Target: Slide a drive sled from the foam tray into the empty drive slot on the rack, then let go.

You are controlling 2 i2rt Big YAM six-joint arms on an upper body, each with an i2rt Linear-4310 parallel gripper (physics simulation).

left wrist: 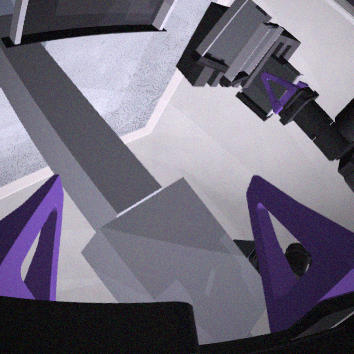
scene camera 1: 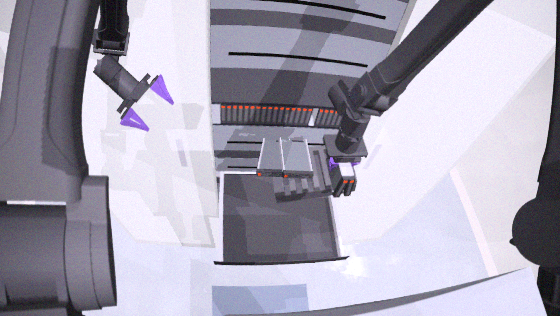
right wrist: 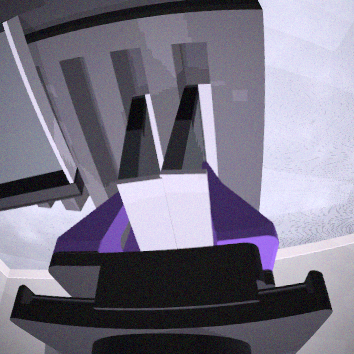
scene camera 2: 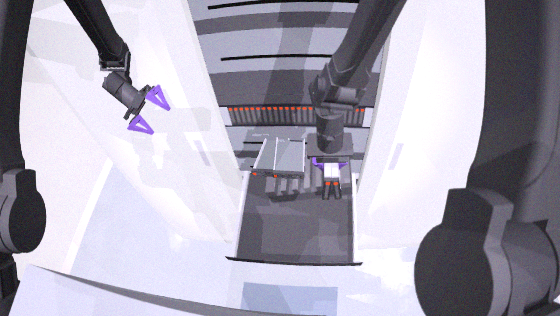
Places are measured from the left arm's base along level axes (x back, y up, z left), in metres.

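Where they show: left gripper, fingertip midpoint: (left wrist: 157, 183) (scene camera 1: 160, 117) (scene camera 2: 161, 122); right gripper, fingertip midpoint: (left wrist: 265, 72) (scene camera 1: 336, 169); right arm's base, link origin: (left wrist: 257, 264).
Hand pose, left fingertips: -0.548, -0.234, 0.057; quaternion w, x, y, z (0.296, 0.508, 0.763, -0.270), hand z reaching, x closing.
Things, the pixels of their top centre, and the offset from my left fingertips, as dx, dy, dz. "spot": a spot on its surface instead.
- rack's drive row, surface spot: (scene camera 1: 267, 115) (scene camera 2: 274, 115) spot: -0.156, -0.144, -0.284
- dark drawer, surface spot: (scene camera 2: 295, 235) (scene camera 1: 279, 235) spot: +0.098, -0.492, -0.349
The rack's drive row (scene camera 1: 267, 115) (scene camera 2: 272, 116) has orange-tipped drives and a light gap (scene camera 1: 312, 116) in scene camera 1. In scene camera 2 the arm hides that part. The grey slotted foam tray (scene camera 1: 298, 190) (scene camera 2: 282, 188) (right wrist: 237, 125) is raised above the drawer. My right gripper (scene camera 1: 345, 165) (scene camera 2: 330, 165) (right wrist: 174, 173) is shut on two white-and-black drive sleds side by side; their lower ends are at the tray's slots. My left gripper (scene camera 1: 161, 117) (scene camera 2: 161, 121) (left wrist: 157, 183) is open and empty, far left of the row.
Two flat silver boxes (scene camera 1: 297, 155) (scene camera 2: 290, 155) lie on the left part of the foam tray. The dark drawer (scene camera 1: 280, 235) (scene camera 2: 295, 235) is pulled out below, with pale side walls. White rack doors (scene camera 1: 192, 150) (scene camera 2: 425, 125) stand at both sides.
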